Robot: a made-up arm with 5 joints.
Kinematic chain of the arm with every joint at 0, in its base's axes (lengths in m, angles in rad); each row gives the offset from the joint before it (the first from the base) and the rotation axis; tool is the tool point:
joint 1: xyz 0 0 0.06 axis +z
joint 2: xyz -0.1 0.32 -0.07 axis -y
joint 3: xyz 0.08 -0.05 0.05 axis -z
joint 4: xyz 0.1 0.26 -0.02 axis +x
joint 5: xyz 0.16 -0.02 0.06 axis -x
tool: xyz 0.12 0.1 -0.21
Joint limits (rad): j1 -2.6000..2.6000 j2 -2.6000..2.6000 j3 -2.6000..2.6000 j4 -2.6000..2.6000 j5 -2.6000..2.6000
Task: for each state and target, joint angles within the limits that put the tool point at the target. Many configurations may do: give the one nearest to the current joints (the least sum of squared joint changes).
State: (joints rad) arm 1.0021 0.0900 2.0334 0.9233 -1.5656
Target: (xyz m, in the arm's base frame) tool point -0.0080 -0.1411 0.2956
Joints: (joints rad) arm 0.8748 -0.4068 2.5181 1.0017 -1.8488
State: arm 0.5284 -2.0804 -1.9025 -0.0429 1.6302
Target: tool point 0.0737 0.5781 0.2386
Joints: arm -0.2826 -2.2603 -1.9052 0.4455 1.1238
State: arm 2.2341 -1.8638 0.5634 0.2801 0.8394
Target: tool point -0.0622 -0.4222 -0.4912
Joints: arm 2.1106 -1.7318 0.4944 0.2896 0.8135
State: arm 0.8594 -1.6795 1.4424 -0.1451 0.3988
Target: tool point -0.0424 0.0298 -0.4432
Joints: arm 0.7957 -1.1004 0.9517 -0.3287 0.5807
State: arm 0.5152 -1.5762 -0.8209 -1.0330 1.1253
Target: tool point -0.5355 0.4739 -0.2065
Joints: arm 1.0362 -1.7225 -0.8649 -1.5460 1.6004
